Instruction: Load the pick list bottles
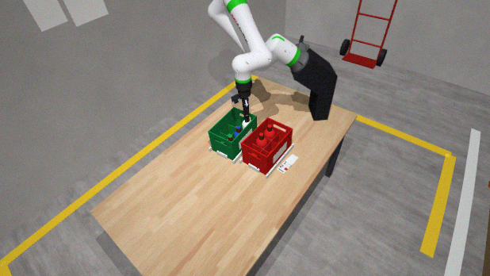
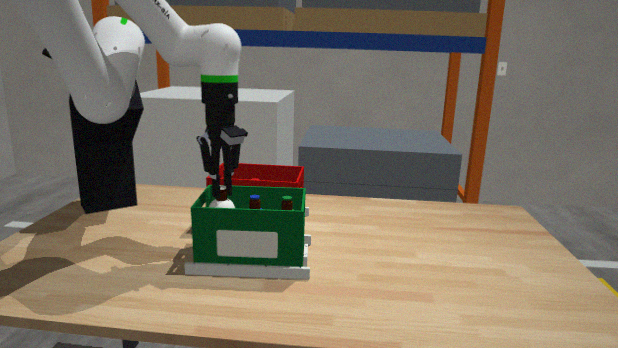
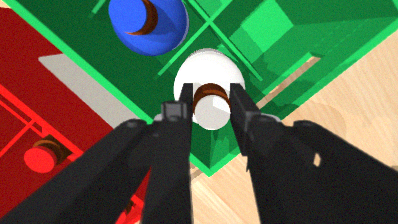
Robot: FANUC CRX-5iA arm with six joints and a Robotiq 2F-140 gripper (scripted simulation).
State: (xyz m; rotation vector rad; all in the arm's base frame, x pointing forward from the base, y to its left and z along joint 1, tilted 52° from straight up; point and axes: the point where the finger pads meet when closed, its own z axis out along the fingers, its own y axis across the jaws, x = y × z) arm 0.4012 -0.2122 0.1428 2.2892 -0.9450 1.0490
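The white-capped bottle is 8 cm below my hand. Round my hand: green crate 11 cm below, 8 cm ahead, 6 cm to the right; blue-label bottle 11 cm below, 9 cm ahead, 2 cm to the right; red-capped bottle 16 cm to the left, 11 cm below, 1 cm ahead.
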